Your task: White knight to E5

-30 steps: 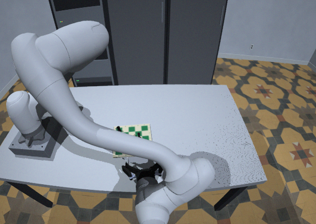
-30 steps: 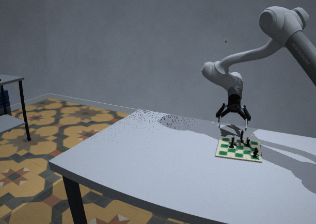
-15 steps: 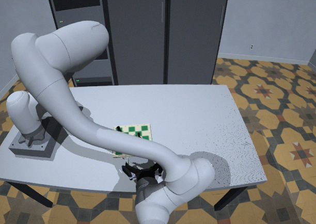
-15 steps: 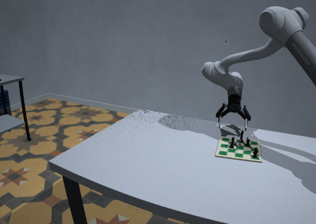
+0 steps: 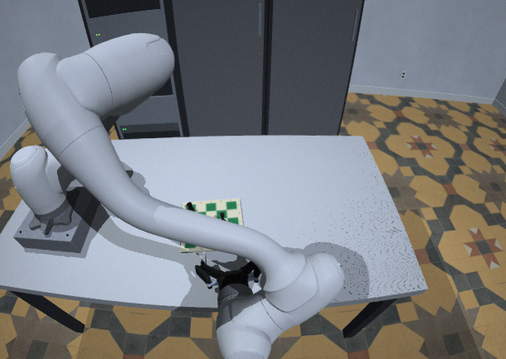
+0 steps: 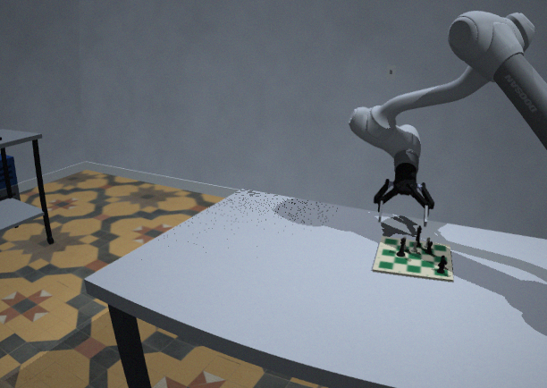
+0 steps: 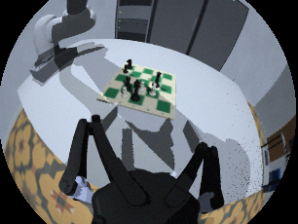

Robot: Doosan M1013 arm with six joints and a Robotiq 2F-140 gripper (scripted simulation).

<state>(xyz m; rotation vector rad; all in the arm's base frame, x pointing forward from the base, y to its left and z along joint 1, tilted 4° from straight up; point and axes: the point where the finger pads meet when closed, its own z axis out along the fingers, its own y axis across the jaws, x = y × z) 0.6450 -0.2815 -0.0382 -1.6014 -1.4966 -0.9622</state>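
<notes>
Right now my hand is 11 cm to the right of the white knight and 3 cm above it. Round my hand: green-and-cream chessboard (3 cm behind, 16 cm to the left, 5 cm below).
</notes>
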